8 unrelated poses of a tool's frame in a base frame.
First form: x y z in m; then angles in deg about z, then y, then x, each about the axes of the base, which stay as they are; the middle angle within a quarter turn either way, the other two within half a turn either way.
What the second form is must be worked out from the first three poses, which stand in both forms.
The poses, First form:
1: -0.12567 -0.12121 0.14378 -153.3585 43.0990 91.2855
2: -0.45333 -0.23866 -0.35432 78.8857 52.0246 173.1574
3: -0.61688 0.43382 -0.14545 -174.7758 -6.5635 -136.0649
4: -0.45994 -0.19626 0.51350 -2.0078 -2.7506 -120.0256
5: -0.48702 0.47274 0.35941 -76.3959 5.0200 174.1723
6: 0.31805 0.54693 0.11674 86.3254 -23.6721 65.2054
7: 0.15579 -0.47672 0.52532 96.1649 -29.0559 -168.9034
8: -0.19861 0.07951 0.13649 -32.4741 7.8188 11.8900
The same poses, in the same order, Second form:
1: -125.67 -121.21 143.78 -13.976 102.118 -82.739
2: -453.33 -238.66 -354.32 -111.435 86.350 -58.458
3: -616.88 433.82 -145.45 -3.586 -159.613 -63.898
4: -459.94 -196.26 513.50 -119.936 -3.764 1.667
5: -487.02 472.74 359.41 135.185 106.862 0.512
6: 318.05 546.93 116.74 34.315 -62.688 62.255
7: 155.79 -476.72 525.32 110.582 -117.103 -39.513
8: -198.61 79.51 136.49 9.337 10.937 -31.495
